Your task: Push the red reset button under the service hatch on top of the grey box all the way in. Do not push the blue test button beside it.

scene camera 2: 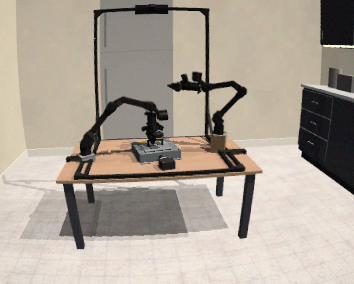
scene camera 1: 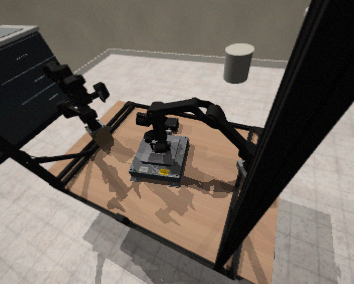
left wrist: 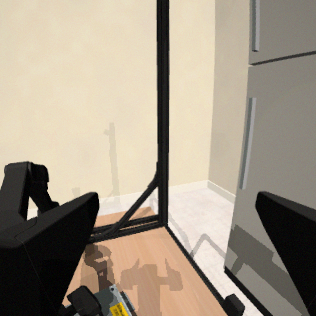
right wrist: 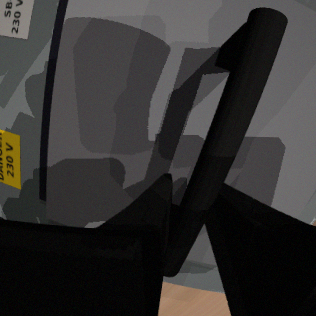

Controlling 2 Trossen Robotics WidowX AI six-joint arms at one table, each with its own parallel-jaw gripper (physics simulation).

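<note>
The grey box (scene camera 1: pixel 136 167) (scene camera 2: pixel 160 154) (left wrist: pixel 109 297) (right wrist: pixel 15 107) lies on the table. Its grey hatch (scene camera 1: pixel 157 159) (right wrist: pixel 110 35) carries a black bar handle (right wrist: pixel 227 135). A dark line runs along the hatch's left edge in the right wrist view; the hatch looks slightly raised there, but how far I cannot tell. My right gripper (scene camera 1: pixel 160 148) (scene camera 2: pixel 153 144) (right wrist: pixel 184 181) is over the box, shut on the handle. My left gripper (scene camera 2: pixel 172 86) (left wrist: pixel 177 199) is open and empty, held high and away from the box. The red and blue buttons are hidden.
A yellow warning label (scene camera 1: pixel 164 172) (left wrist: pixel 119 309) (right wrist: pixel 10 160) and a white label (scene camera 1: pixel 144 170) (right wrist: pixel 15 17) are on the box top. A small black block (scene camera 2: pixel 166 163) lies beside the box. A black frame (scene camera 2: pixel 97 75) surrounds the wooden table (scene camera 2: pixel 200 169).
</note>
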